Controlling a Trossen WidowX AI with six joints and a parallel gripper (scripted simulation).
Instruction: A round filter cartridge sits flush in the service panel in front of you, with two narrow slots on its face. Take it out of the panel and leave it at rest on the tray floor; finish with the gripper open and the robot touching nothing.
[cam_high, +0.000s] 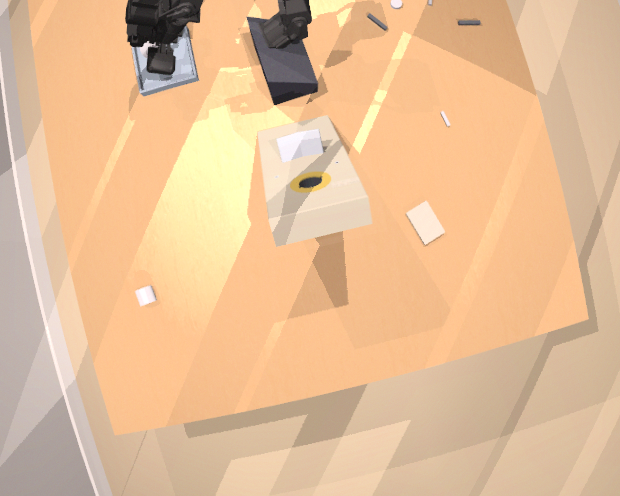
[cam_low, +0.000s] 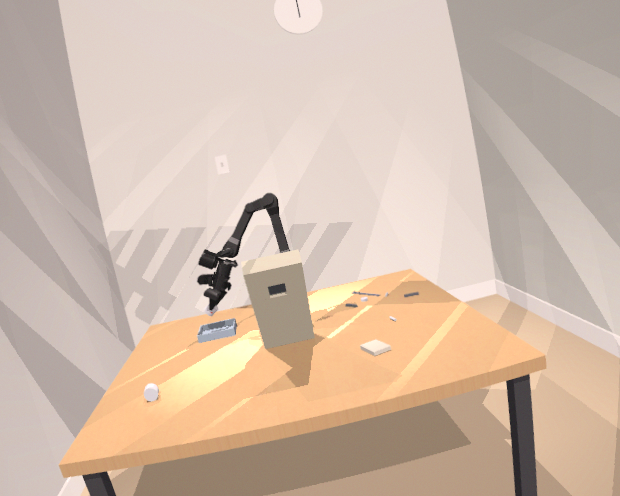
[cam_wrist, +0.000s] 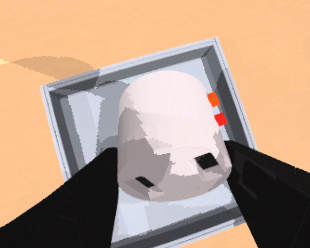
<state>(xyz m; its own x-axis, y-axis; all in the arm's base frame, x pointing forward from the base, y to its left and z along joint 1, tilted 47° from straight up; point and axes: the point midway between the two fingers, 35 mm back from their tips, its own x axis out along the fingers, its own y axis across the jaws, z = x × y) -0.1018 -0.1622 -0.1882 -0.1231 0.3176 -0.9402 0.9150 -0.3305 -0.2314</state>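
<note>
The round filter cartridge is right at my gripper tip. The rest, counted from my gripper tip: flat beige block 64 cm ahead, 44 cm to the left, 10 cm below; then blue-grey tray 10 cm below; then service panel box 44 cm ahead, 21 cm to the left, 7 cm above.
</note>
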